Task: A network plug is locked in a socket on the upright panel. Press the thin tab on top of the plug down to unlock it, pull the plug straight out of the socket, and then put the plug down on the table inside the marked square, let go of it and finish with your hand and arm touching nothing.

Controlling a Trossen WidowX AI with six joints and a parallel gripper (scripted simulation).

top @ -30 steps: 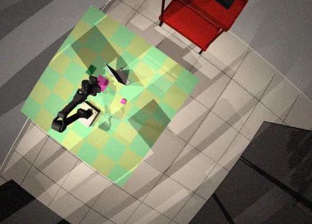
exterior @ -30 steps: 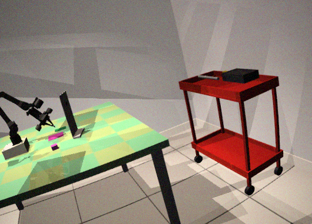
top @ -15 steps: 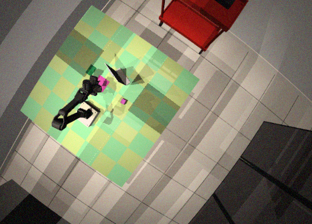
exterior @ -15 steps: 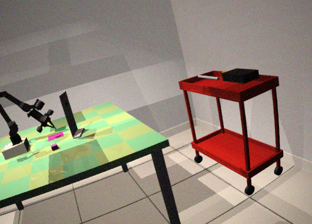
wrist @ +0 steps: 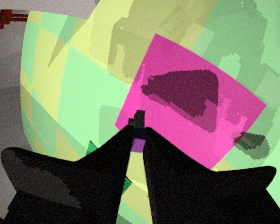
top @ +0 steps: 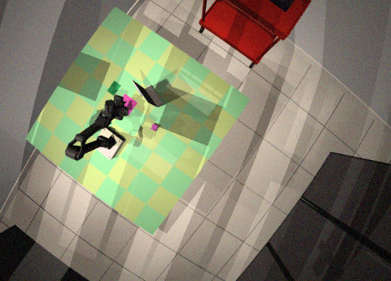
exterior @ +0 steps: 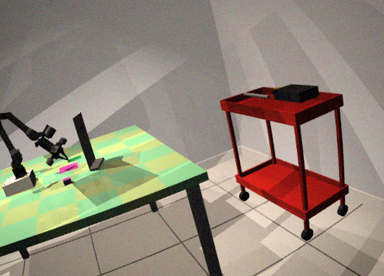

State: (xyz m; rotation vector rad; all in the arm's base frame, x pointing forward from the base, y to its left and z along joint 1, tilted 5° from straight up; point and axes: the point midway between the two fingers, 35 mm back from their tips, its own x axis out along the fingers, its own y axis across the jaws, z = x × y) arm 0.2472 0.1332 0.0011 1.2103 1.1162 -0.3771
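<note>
The magenta square lies 10 mm behind my gripper tip and 50 mm below it. Round my gripper tip: upright panel: 170 mm ahead, 100 mm to the right, 90 mm above; network plug: right at my gripper tip.
</note>
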